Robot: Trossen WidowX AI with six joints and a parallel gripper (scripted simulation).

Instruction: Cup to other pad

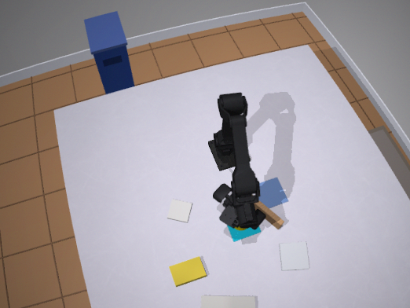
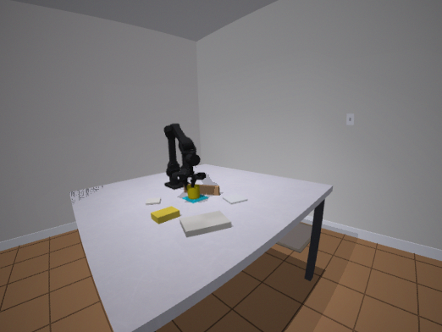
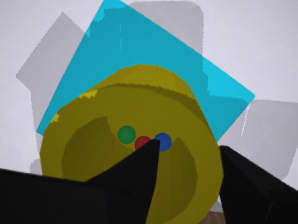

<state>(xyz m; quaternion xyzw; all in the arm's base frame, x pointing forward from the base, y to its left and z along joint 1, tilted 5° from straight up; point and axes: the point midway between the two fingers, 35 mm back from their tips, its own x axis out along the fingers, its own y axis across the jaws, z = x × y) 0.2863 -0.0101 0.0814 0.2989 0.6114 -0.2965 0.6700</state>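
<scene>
My gripper tip is now 2 cm short of the yellow cup, 1 cm to the right of it and 1 cm above it. The rest, counted from my gripper tip: red marble 3 cm to the left, 3 cm below, 1 cm ahead; green marble 3 cm to the left, 3 cm below, 2 cm ahead; blue marble 3 cm below, 2 cm to the left.
</scene>
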